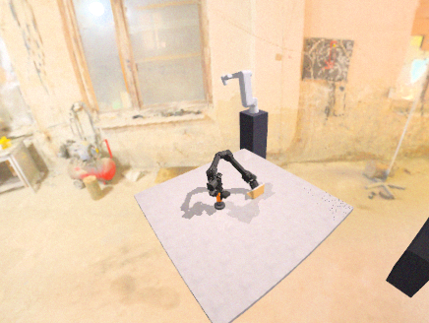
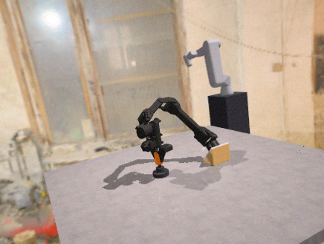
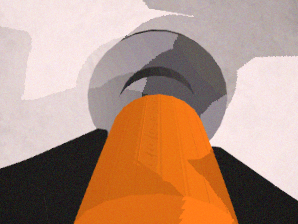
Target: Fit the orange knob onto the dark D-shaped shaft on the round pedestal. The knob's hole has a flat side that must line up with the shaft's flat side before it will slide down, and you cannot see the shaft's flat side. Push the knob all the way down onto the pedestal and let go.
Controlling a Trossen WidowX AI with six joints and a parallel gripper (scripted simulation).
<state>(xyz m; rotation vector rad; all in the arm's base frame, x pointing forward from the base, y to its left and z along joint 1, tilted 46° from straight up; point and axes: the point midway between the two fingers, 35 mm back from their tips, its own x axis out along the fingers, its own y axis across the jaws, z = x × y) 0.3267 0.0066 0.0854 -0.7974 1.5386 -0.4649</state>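
Now: the orange knob 20 mm above my gripper tip. Also, from my gripper tip: pedestal 40 mm below.
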